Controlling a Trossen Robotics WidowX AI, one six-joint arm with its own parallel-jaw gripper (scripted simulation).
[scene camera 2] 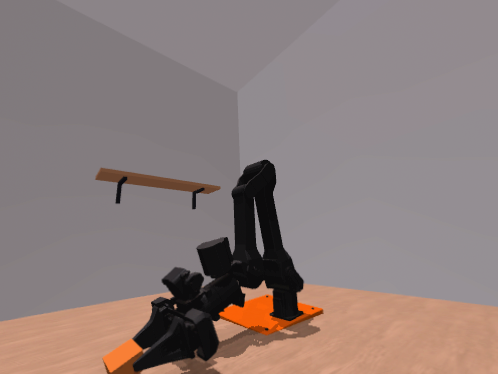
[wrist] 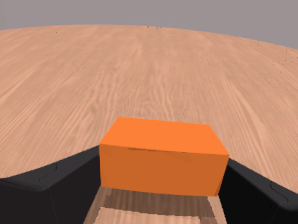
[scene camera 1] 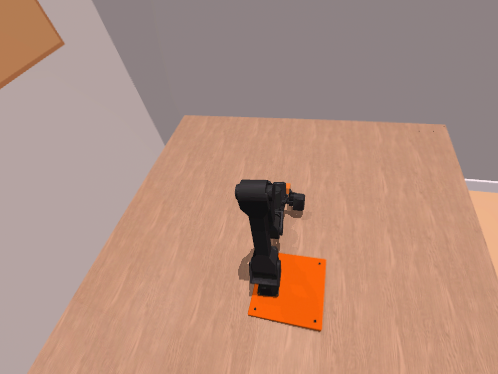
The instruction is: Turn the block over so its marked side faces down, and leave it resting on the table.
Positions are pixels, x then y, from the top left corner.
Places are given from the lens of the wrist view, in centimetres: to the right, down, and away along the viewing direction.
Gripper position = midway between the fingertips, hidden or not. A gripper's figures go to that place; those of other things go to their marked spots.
my gripper (wrist: 161,157): 1, 2, 10
block (wrist: 152,156): 0, 2, 8
